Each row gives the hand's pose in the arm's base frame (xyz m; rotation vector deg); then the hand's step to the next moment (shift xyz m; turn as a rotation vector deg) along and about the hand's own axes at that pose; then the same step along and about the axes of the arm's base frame.
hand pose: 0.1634 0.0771 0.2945 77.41 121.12 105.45
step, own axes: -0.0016 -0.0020 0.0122 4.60 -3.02 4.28
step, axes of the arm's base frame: 0.0064 0.0088 -0.0061 -2.31 6.41 -1.48
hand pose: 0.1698 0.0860 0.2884 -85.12 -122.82 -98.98
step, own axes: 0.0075 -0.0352 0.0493 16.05 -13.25 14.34
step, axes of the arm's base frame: -0.0019 0.0446 -0.0416 -10.14 22.08 -6.97
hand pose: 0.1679 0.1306 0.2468 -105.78 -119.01 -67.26
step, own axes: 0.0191 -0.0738 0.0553 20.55 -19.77 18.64
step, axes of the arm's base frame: -0.0487 0.0524 -0.0613 -15.37 28.57 -10.41
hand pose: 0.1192 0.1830 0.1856 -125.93 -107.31 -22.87
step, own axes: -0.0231 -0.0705 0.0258 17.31 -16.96 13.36
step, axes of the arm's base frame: -0.0715 -0.0013 -0.0325 -13.39 23.31 -6.57
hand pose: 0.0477 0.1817 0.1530 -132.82 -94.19 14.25
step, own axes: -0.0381 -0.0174 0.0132 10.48 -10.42 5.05
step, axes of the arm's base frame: -0.0323 -0.0288 -0.0077 -7.32 13.76 -1.06
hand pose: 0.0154 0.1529 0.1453 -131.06 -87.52 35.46
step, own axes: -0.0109 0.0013 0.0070 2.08 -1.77 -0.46
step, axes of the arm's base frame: -0.0062 -0.0104 -0.0047 -0.46 2.58 0.89
